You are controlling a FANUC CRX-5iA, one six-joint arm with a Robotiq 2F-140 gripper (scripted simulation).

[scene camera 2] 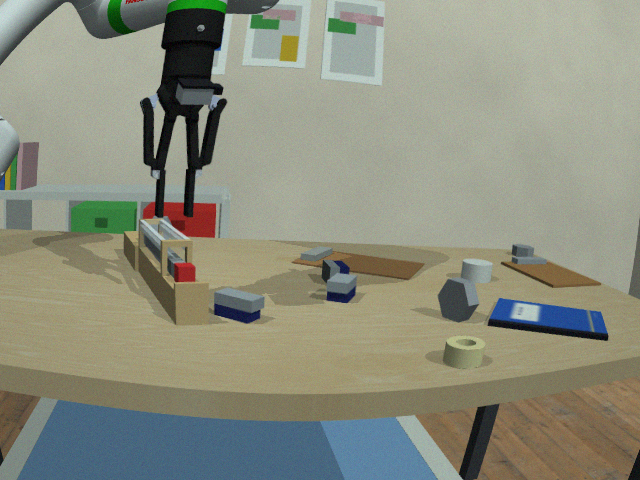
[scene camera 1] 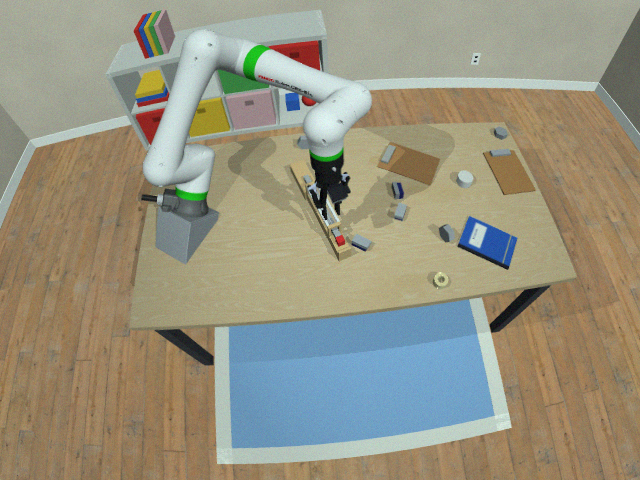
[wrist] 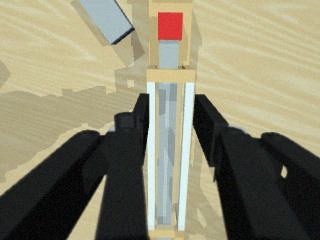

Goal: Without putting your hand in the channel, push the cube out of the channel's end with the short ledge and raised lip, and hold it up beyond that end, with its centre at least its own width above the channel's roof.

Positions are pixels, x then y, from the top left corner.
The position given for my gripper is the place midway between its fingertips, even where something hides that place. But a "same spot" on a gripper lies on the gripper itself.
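Scene:
In scene camera 2 I can see my gripper, and scene camera 1 shows it too, as does the wrist view, where my gripper is at (pixel 171 109). On my gripper (scene camera 2: pixel 158 156) and (scene camera 1: pixel 321 203) are the same spot.

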